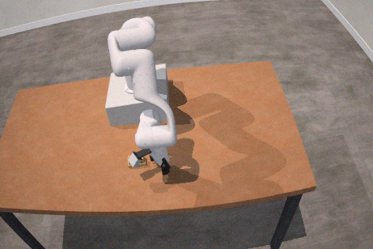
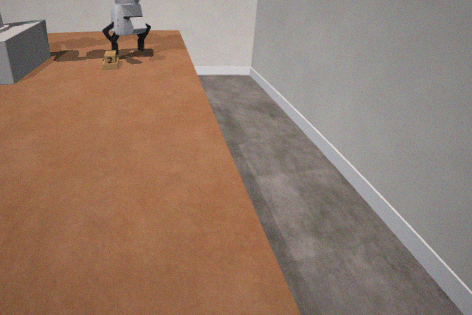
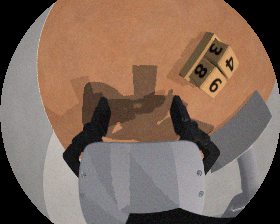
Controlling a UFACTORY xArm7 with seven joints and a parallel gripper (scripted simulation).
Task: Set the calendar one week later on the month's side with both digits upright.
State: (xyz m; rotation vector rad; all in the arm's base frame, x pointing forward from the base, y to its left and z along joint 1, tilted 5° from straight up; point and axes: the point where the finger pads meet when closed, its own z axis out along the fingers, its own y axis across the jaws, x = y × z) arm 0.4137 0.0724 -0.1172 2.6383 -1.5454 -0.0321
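My gripper is now 100 mm to the left of the wooden tray, 50 mm past it and 20 mm above it.
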